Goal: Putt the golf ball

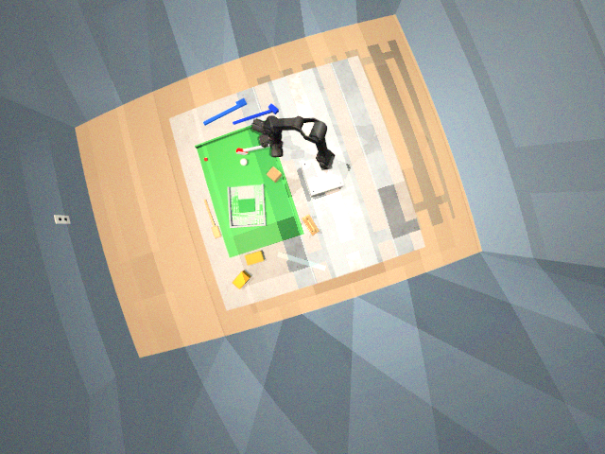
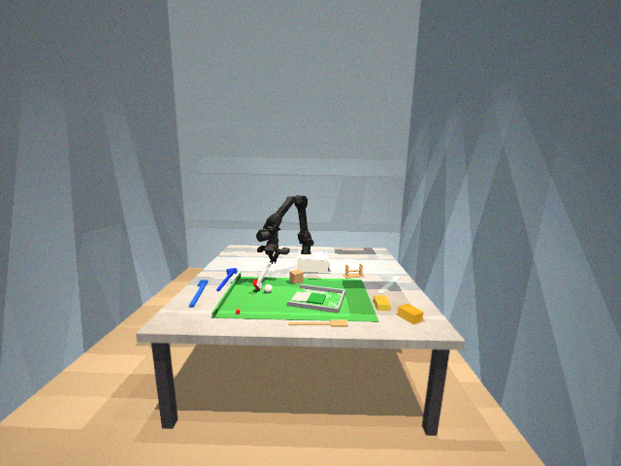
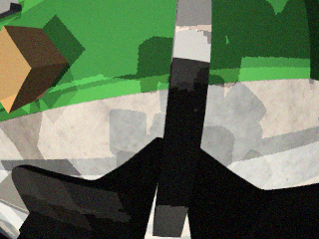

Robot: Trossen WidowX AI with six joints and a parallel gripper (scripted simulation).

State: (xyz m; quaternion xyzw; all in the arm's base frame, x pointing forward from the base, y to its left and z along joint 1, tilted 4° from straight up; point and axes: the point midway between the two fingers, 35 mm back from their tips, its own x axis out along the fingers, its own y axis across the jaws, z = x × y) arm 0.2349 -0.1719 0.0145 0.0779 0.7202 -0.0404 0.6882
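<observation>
Now: the tan cube 70 mm ahead of my gripper tip, 150 mm to the left of it and 50 mm below it. Also, from my gripper tip: red putter 120 mm ahead, 20 mm to the right; white golf ball 230 mm ahead, 20 mm to the left, 60 mm below; grey frame 270 mm ahead, 300 mm to the left, 70 mm below.
</observation>
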